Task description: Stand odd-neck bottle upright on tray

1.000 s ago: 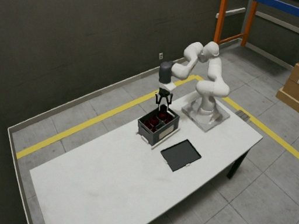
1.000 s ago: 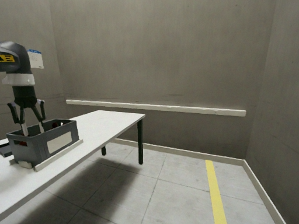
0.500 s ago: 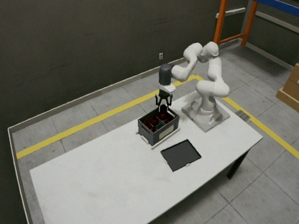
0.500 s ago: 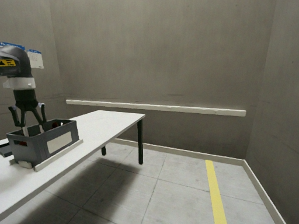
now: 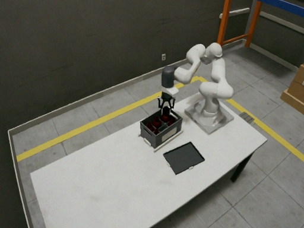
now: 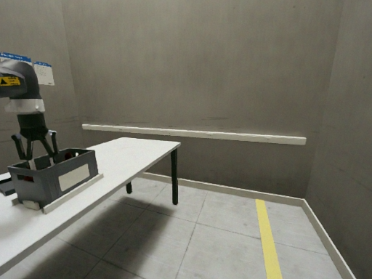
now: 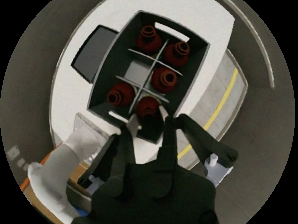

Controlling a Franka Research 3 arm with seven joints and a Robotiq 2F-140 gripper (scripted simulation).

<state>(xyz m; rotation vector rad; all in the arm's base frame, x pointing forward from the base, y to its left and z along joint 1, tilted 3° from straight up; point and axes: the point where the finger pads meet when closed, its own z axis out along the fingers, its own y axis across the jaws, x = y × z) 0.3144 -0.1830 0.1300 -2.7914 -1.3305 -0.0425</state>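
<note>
Right now the dark grey crate is 90 mm below my hand, 90 mm ahead of it and 60 mm to the left of it. Round my hand: flat black tray: 340 mm to the left, 160 mm below, 80 mm ahead.
</note>
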